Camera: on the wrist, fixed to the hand. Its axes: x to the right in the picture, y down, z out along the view.
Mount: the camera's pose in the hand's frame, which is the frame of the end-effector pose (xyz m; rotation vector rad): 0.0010 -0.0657 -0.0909 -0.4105 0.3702 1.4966
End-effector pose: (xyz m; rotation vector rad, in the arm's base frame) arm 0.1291 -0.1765 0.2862 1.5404 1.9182 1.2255
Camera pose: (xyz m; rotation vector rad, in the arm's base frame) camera 0.0226 -0.2114 0.2822 -2.0882 -0.1729 -1.8581
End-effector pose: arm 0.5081 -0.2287 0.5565 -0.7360 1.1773 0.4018
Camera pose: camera 0.4882 -0.3391 0.5582 -0.1148 1.8881 1.8396
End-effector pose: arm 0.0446 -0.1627 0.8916 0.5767 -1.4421 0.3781
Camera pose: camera 0.1562 -0.1632 0.8806 -0.9800 -1.2918 1.2195
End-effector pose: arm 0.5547 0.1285 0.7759 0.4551 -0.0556 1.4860
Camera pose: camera 0.5965 0.1580 0.6761 -0.3451 -0.4773 2.9031
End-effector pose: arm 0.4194 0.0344 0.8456 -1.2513 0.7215 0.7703
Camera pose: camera 0.4693 -0.0642 0.8649 -1.0601 1.9314 1.9779
